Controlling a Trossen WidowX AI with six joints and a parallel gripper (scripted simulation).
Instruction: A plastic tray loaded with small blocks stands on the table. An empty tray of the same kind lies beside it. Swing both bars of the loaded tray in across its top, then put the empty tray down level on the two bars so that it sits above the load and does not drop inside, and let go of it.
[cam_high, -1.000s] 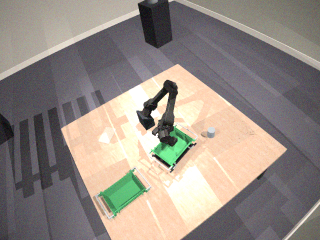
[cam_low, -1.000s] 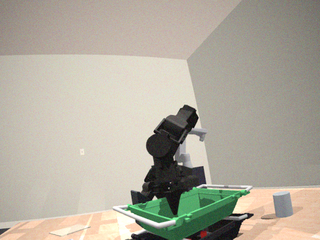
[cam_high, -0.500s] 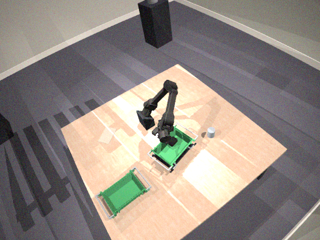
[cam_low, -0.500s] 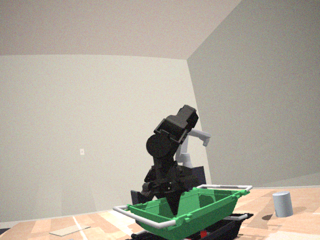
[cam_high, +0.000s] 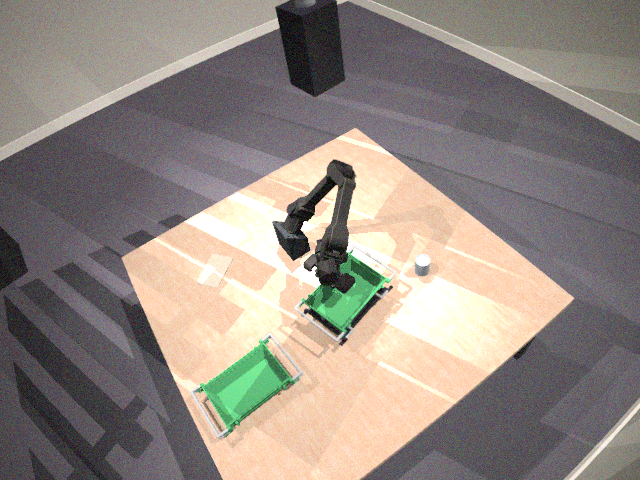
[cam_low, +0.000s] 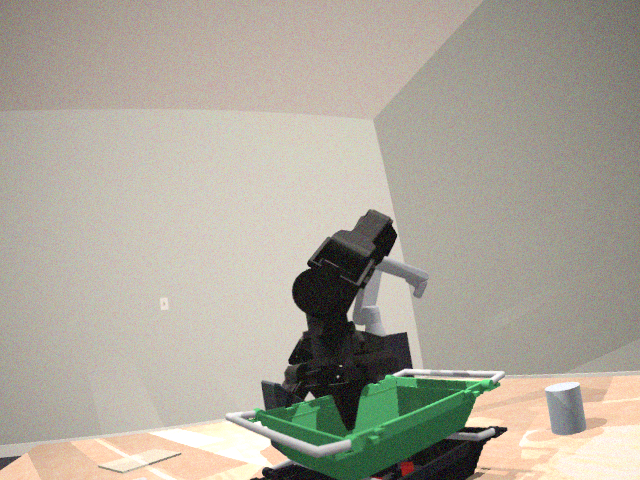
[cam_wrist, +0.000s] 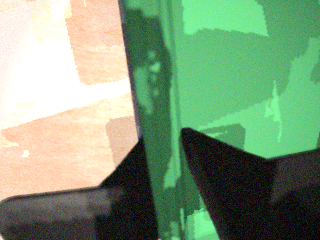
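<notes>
Now: gripper tip 7 cm short of the green tray, 1 cm to the right of it and 3 cm below it. The rest, counted from my gripper tip: flat pale sheet 44 cm behind, 26 cm to the right, 8 cm below.
</notes>
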